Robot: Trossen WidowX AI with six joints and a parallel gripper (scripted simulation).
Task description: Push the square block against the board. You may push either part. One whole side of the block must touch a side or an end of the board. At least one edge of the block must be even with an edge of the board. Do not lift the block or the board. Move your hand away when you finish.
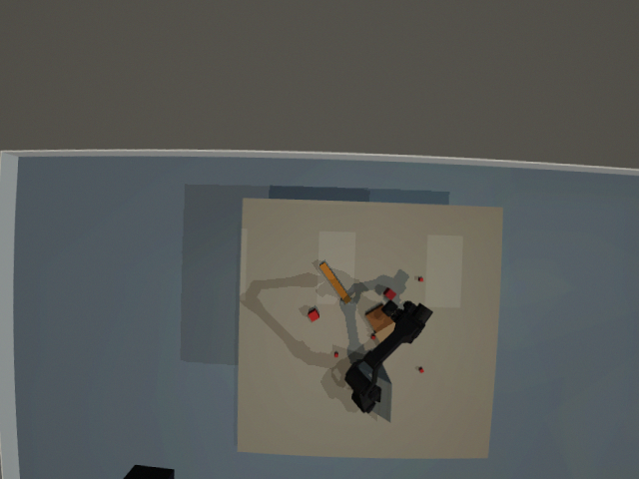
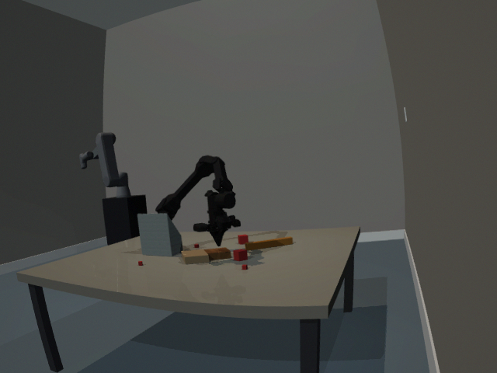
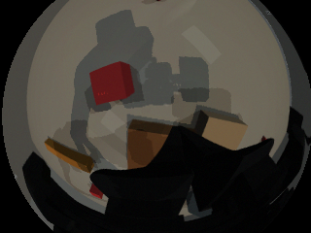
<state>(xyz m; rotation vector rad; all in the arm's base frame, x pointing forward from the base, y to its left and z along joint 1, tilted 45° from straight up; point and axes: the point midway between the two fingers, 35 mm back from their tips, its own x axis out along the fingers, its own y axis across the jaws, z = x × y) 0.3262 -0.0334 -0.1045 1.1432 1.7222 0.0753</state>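
Now: the square block 60 mm to the left of my gripper tip, 50 mm below it and 40 mm behind it. Round my gripper tip: board (280 mm to the left, 120 mm ahead, 40 mm below).
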